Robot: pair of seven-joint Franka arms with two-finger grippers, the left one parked.
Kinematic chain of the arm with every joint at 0, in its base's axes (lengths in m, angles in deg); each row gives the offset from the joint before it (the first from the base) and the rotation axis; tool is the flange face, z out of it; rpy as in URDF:
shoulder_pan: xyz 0 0 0.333 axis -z
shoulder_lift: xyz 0 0 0 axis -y
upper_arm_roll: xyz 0 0 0.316 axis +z
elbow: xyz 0.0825 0 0 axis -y
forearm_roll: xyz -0.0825 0 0.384 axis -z
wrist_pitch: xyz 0 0 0 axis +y
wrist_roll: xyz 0.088 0 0 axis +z
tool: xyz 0 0 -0.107 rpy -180 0 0
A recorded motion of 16 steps. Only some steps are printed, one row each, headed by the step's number.
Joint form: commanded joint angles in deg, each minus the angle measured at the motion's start. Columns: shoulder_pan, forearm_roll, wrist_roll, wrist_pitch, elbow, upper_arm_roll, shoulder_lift.
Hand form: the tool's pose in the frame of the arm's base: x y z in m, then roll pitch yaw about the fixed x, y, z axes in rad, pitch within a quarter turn. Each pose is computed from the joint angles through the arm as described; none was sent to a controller.
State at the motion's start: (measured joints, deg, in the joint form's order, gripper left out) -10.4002 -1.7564 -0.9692 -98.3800 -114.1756 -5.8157 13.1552
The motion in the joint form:
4: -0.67 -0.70 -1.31 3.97 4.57 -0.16 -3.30
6: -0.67 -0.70 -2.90 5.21 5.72 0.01 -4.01
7: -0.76 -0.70 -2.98 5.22 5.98 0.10 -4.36
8: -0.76 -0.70 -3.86 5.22 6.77 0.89 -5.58
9: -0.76 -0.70 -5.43 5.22 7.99 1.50 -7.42
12: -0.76 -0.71 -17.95 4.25 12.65 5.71 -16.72
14: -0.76 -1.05 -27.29 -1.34 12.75 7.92 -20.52
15: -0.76 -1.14 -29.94 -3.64 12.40 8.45 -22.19
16: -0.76 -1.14 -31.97 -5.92 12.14 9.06 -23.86
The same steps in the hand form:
4: 0.4954 0.0452 0.5597 -3.0851 0.0966 0.0489
6: 0.4975 0.0472 0.5613 -3.0903 0.1118 0.0247
7: 0.4992 0.0491 0.5604 -3.0914 0.1135 0.0262
8: 0.5044 0.0573 0.5562 -3.0977 0.1211 0.0237
9: 0.5129 0.0645 0.5498 -3.1061 0.1324 0.0059
12: 0.5491 0.1117 0.5013 3.1187 0.1946 -0.1467
14: 0.5661 0.1372 0.4709 3.1114 0.1639 -0.2762
15: 0.5722 0.1437 0.4539 3.1093 0.1599 -0.3156
16: 0.5778 0.1509 0.4374 3.1092 0.1550 -0.3423

